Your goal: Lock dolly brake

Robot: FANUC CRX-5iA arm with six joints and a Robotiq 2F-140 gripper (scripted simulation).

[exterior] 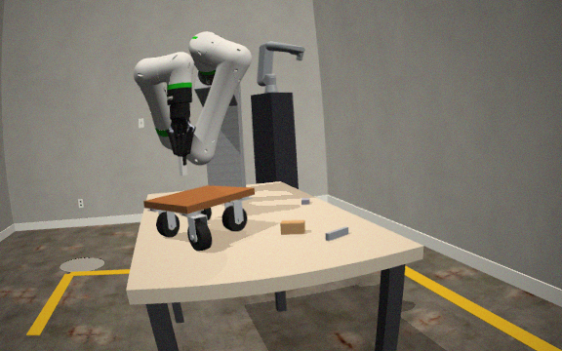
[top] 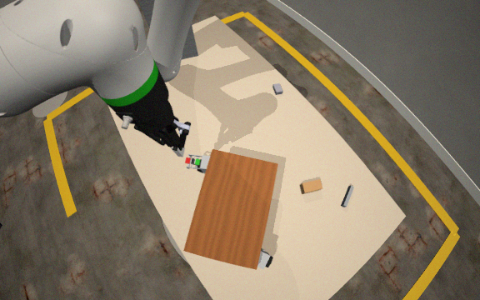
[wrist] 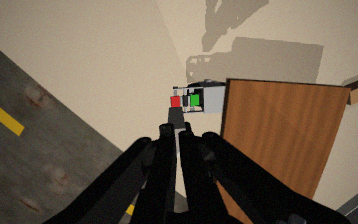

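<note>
Right now my hand is 10 mm short of the brake pedal and 120 mm above it. Round my hand: small grey block 150 mm ahead, 450 mm to the left, 190 mm below; dark grey bar 550 mm ahead, 130 mm to the left, 190 mm below; tan block 400 mm ahead, 110 mm to the left, 180 mm below.
</note>
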